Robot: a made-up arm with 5 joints.
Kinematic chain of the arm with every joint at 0, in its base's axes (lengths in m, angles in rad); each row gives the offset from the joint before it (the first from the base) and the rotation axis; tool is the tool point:
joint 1: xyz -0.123 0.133 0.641 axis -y
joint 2: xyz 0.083 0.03 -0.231 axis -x
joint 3: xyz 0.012 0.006 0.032 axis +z
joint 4: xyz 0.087 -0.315 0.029 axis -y
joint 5: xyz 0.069 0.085 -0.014 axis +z
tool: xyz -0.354 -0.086 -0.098
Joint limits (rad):
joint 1: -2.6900..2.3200
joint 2: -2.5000..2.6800
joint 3: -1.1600..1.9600
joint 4: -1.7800..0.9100
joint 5: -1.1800..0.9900
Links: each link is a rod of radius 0.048 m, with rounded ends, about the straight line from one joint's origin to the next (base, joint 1, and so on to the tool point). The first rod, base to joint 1, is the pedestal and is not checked.
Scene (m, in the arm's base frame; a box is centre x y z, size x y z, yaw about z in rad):
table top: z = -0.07
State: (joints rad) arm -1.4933 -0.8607 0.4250 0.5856 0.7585
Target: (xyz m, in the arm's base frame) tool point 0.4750 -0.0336 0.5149
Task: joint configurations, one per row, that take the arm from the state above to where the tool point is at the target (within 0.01 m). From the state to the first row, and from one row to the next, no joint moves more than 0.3 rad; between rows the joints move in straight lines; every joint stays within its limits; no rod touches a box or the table.
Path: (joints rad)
1: -1.2923 -0.7736 0.6348 0.5837 0.5651
2: -1.0914 -0.6865 0.8446 0.5818 0.3717
3: -0.8904 -0.5994 1.0544 0.5800 0.1783
4: -0.5960 -0.4737 1.1361 0.4218 0.2575
5: -0.3015 -0.3481 1.2178 0.2635 0.3367
6: -0.0070 -0.2225 1.2995 0.1053 0.4159
7: 0.2875 -0.0968 1.3812 -0.0529 0.4951

